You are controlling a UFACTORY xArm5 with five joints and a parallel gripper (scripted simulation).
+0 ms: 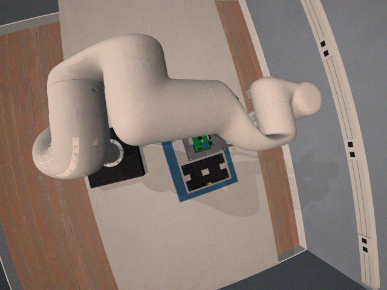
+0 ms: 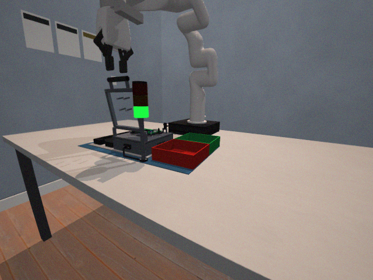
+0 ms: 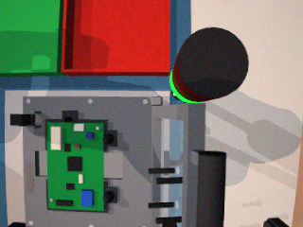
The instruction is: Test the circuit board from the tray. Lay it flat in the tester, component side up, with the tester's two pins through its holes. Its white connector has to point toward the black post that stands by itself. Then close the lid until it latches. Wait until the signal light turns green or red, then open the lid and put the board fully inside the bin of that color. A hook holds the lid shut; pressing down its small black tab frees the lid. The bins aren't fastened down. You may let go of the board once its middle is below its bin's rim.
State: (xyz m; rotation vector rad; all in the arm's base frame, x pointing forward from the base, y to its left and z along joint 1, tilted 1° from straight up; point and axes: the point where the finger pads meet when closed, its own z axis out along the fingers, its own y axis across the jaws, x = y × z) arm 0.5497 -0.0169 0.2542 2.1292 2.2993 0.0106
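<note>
My gripper is now 24 cm above the green circuit board, 13 cm past it and 1 cm to the left of it. Round my hand: black block 22 cm below, 20 cm behind, 4 cm to the left; red bin 30 cm below, 19 cm to the left, 10 cm behind; green bin 30 cm below, 25 cm behind, 18 cm to the left.
</note>
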